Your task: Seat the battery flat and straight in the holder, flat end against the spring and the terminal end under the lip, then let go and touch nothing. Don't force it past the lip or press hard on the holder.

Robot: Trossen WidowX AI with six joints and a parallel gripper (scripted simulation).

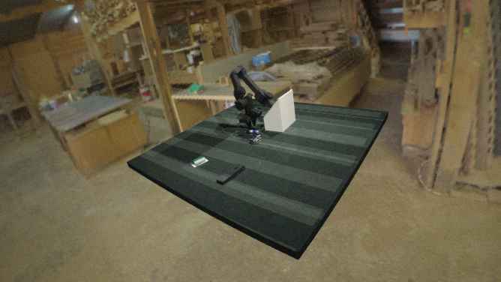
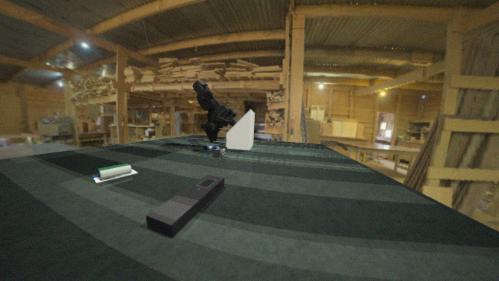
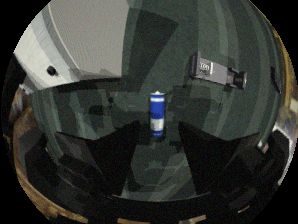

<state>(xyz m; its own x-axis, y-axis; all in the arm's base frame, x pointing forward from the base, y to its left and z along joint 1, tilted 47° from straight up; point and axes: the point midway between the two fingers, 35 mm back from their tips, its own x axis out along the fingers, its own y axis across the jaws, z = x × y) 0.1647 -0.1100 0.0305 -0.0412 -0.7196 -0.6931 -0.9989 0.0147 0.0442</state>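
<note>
My gripper tip is now 30 mm above the silver battery. From my gripper tip the other things lie so: card: 410 mm ahead, 120 mm to the right, 30 mm below; then battery holder: 460 mm ahead, 140 mm to the left, 30 mm below.
</note>
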